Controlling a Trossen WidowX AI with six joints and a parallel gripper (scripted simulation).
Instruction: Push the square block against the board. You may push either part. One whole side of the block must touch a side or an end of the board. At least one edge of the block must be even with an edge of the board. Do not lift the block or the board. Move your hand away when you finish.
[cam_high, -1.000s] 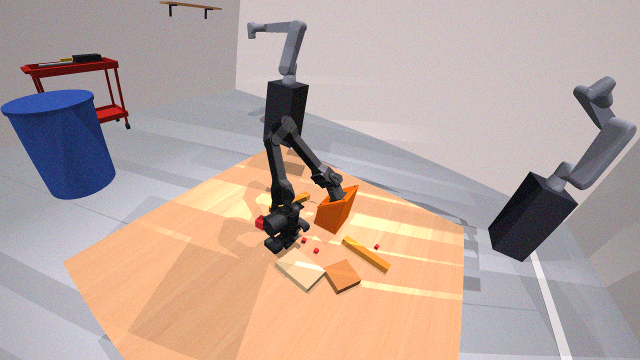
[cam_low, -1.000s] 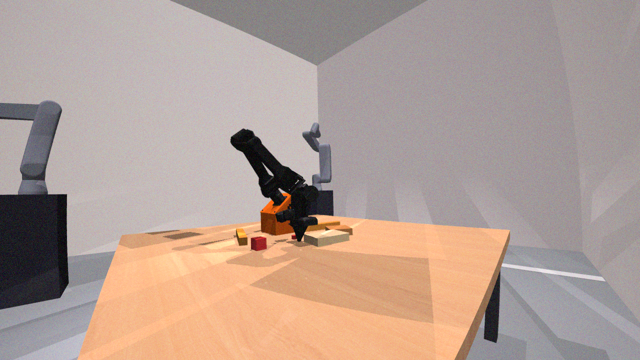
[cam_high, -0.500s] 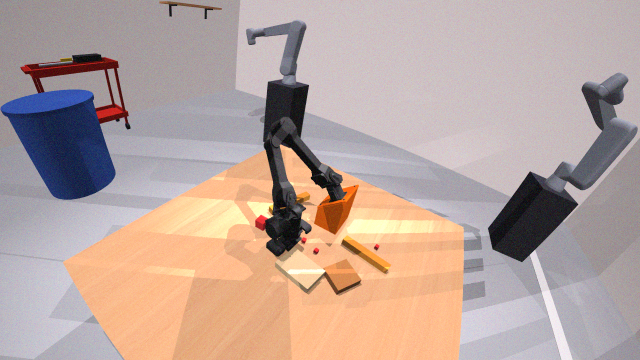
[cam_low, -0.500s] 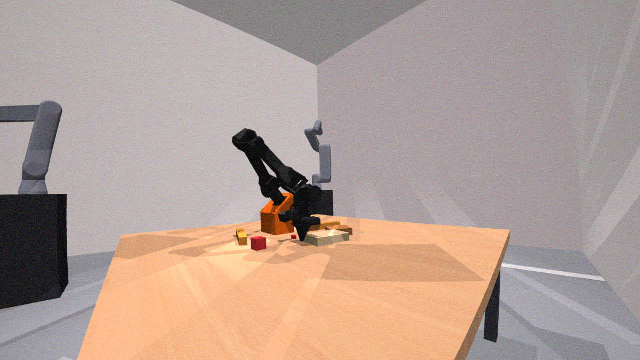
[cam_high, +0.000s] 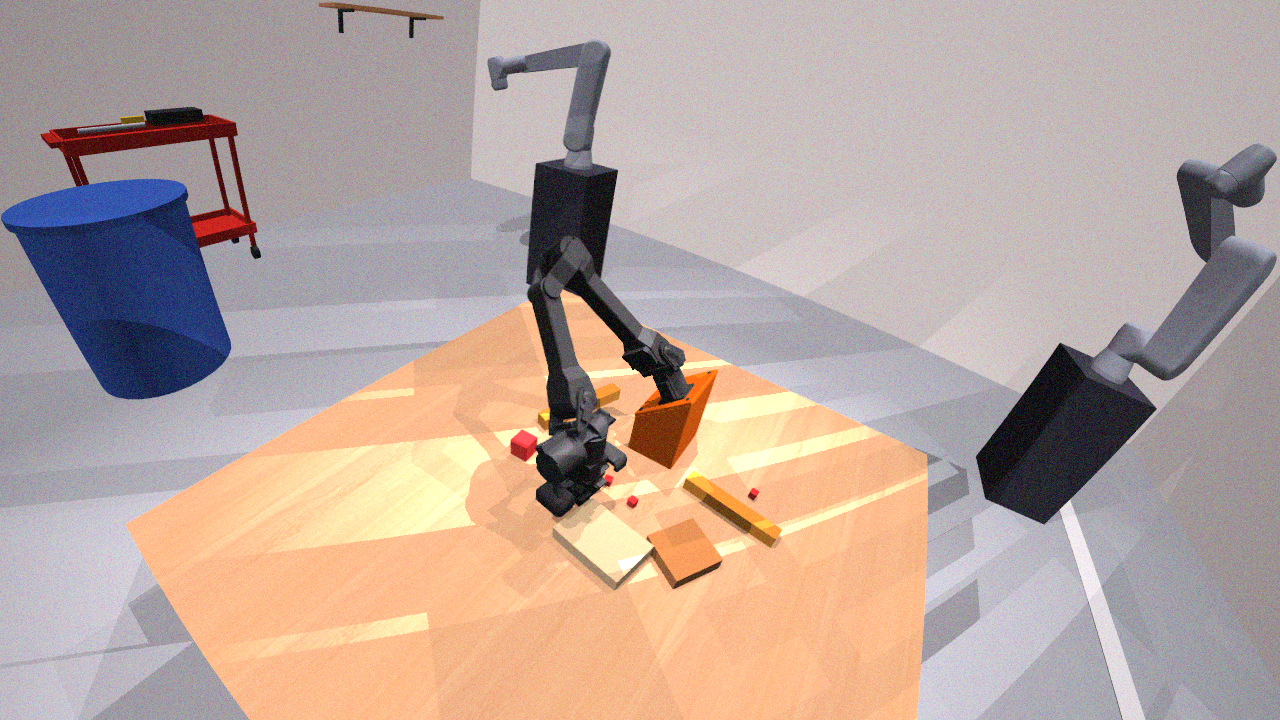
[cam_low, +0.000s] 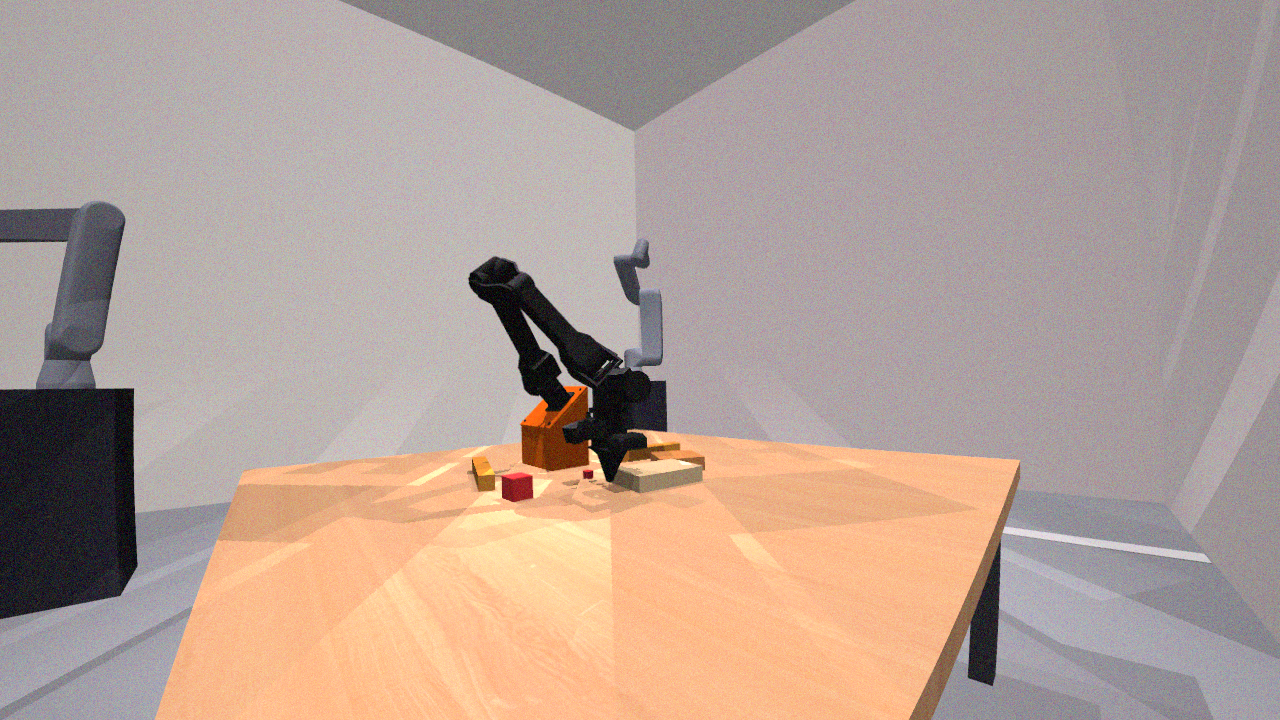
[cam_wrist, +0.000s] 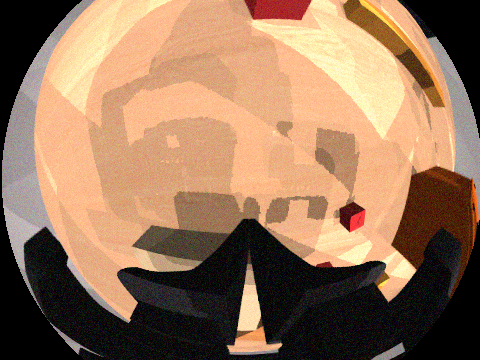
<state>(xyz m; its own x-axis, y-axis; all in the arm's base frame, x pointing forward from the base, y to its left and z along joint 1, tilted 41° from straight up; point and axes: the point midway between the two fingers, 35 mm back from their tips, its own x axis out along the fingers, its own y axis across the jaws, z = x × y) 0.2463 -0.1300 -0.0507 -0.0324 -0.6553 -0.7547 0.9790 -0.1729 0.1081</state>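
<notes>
The beige board is 5 cm ahead of my gripper tip, 8 cm to the left of it and 1 cm above it. From my gripper tip the other things lie so: red cube (5 cm behind, 17 cm to the right, 1 cm above); square block (1 cm behind, 22 cm to the left, 1 cm above).
</notes>
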